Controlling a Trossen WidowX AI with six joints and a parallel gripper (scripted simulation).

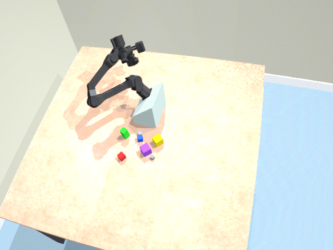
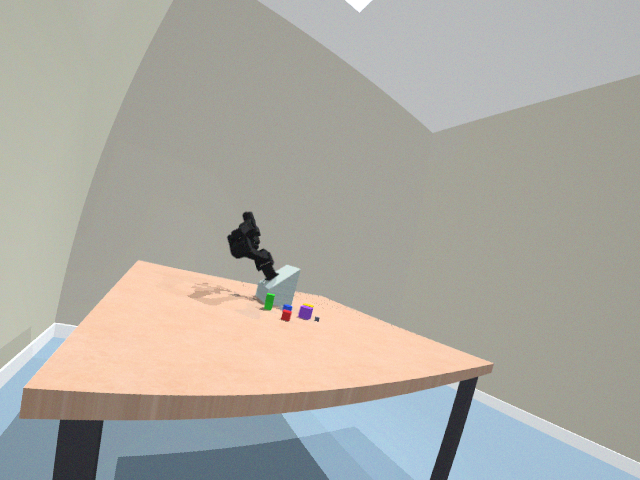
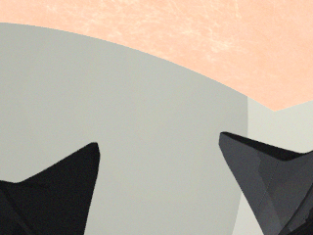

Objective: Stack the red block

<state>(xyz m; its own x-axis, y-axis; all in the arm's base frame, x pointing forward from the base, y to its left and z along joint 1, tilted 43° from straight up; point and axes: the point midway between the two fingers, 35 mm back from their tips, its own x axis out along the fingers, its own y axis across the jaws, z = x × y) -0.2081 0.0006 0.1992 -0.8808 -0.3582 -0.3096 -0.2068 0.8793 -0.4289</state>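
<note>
Now: gripper tip 610 mm short of the red block, 200 mm above it and 60 mm to the right of it. From my gripper tip the other things lie so: blue block (480 mm ahead, 210 mm below, 130 mm to the left); purple block (550 mm ahead, 200 mm below, 180 mm to the left); yellow block (480 mm ahead, 240 mm to the left, 200 mm below).
</note>
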